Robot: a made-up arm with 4 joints.
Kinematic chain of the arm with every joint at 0, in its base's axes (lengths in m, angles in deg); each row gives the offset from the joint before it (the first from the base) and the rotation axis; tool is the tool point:
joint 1: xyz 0 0 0.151 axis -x
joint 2: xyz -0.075 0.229 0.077 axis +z
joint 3: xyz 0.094 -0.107 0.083 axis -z
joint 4: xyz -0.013 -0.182 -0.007 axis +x
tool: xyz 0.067 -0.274 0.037
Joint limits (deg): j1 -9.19..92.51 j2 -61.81..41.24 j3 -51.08..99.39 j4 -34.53..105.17
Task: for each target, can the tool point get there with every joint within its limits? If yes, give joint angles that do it. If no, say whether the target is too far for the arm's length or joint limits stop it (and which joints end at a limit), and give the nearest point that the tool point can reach.
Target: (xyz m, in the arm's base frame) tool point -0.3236 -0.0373 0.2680
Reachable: yes | joints 59.13 5.20 66.94 34.57
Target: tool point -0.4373 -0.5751 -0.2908
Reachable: no: joint limits stop it (at a limit: joint 1, joint 2) | nearest point -0.3138 -0.1162 -0.1641 | short by 0.492 m
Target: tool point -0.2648 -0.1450 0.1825
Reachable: yes | joints 40.63 -12.56 44.09 61.62
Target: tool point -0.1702 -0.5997 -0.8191
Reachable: no: too far | nearest point -0.2965 -0.0649 -0.2788 | short by 0.771 m
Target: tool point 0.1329 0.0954 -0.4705
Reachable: no: joint limits stop it (at a limit: joint 2, joint 3, joint 4) | nearest point 0.2099 0.0450 -0.1418 | short by 0.341 m
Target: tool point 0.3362 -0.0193 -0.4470
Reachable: no: joint limits stop it (at a limit: joint 2, joint 3) | nearest point 0.3168 -0.0096 -0.1464 | short by 0.301 m
